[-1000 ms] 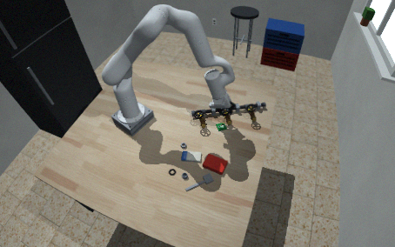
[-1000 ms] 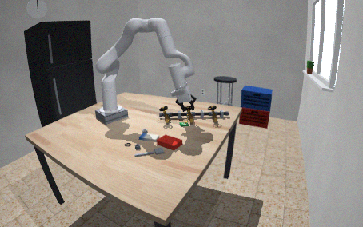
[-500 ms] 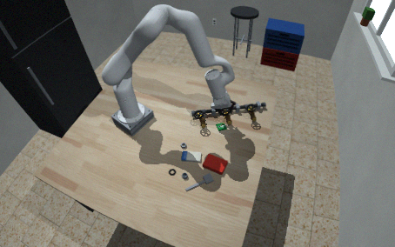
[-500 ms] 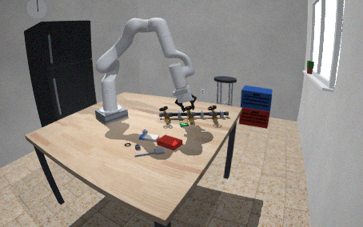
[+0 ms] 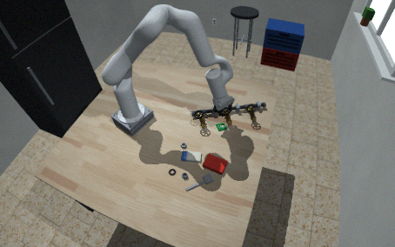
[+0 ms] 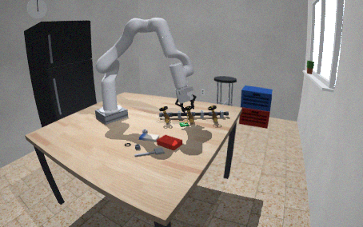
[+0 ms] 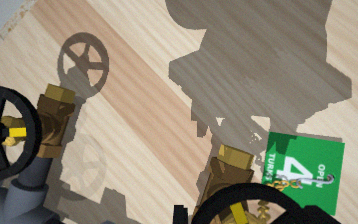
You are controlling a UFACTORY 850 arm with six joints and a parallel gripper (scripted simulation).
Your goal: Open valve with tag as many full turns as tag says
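Right now my hand is 30 mm past the green tag, 50 mm to the left of it and 100 mm above it. The rest, counted from my hand: grey scraper (60 mm behind, 440 mm to the right, 100 mm below); then red box (10 mm behind, 330 mm to the right, 90 mm below); then white block (150 mm behind, 300 mm to the right, 100 mm below).
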